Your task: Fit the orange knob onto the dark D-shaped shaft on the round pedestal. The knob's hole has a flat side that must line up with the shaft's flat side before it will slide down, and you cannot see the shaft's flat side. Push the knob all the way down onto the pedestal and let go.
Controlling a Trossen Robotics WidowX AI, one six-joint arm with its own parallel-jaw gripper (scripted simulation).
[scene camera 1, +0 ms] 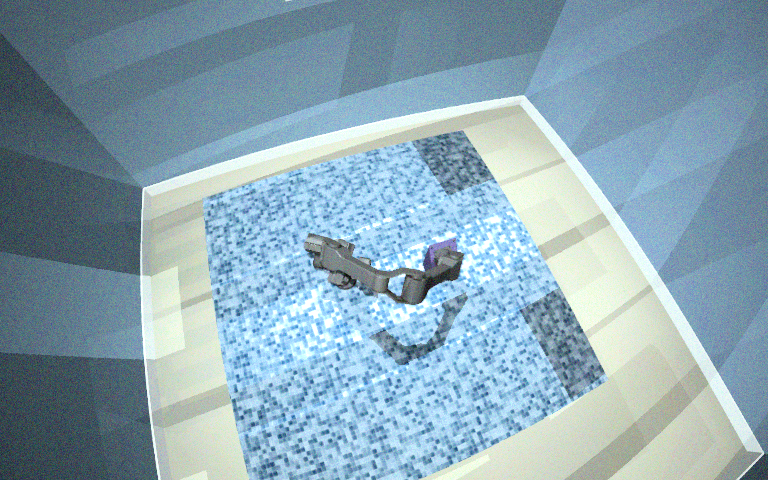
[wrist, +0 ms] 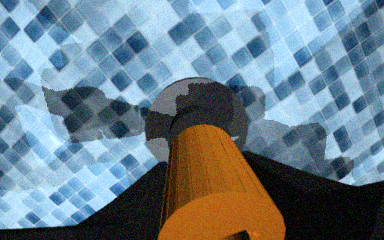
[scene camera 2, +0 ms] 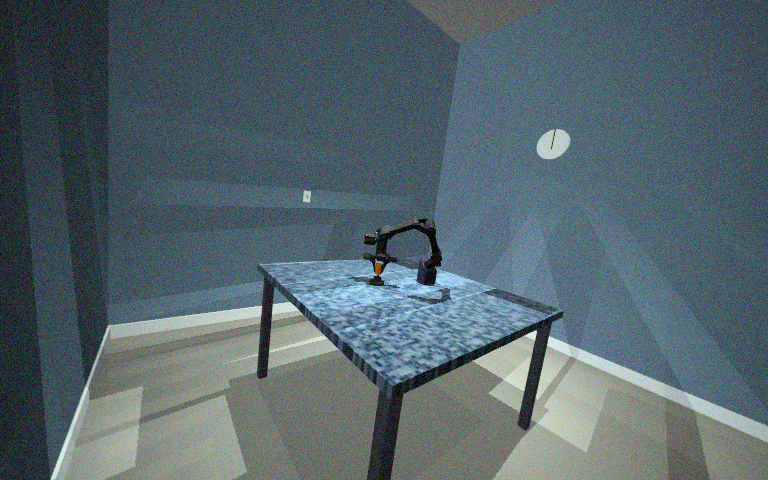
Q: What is my gripper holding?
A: An orange knob.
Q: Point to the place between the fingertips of my gripper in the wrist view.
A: At 204,164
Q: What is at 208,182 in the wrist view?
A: An orange knob.
